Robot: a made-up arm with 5 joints.
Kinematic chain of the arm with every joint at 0, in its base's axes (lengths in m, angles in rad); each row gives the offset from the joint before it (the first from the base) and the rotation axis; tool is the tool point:
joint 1: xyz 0 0 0.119 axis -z
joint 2: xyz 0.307 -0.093 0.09 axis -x
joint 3: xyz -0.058 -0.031 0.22 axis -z
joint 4: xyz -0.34 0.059 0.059 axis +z
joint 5: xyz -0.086 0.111 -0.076 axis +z
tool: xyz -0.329 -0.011 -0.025
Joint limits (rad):
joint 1: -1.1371..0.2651
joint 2: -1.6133..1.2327
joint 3: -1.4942..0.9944
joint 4: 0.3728..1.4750
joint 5: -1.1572..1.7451
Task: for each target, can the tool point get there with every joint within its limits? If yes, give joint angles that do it. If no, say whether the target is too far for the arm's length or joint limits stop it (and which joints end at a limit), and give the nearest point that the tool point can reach.
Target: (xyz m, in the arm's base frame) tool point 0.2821 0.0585 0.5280
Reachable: yes | joints -0.6184 0.9088 -1.0057 1.1564 1.4332
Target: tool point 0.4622 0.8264 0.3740
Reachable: no: joint limits stop it (at a limit: joint 1, joint 3, joint 4, joint 5) | nearest point 0.3344 0.6019 0.3332 | short by 0.262 m
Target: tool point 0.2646 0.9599 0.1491
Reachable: no: joint limits stop it (at a limit: joint 3, joint 4, joint 5) | nearest point 0.1853 0.6721 0.1655 | short by 0.299 m
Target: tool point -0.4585 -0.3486 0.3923
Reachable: yes | joints -0.3639 0.0696 -0.1040 0.7172 -0.5866
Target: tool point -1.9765 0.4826 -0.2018
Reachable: no: too far | nearest point -0.5978 0.2604 0.0625 | short by 1.421 m
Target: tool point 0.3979 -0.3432 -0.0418
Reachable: yes | joints -0.2440 -1.0793 -0.9390 1.3621 0.8948
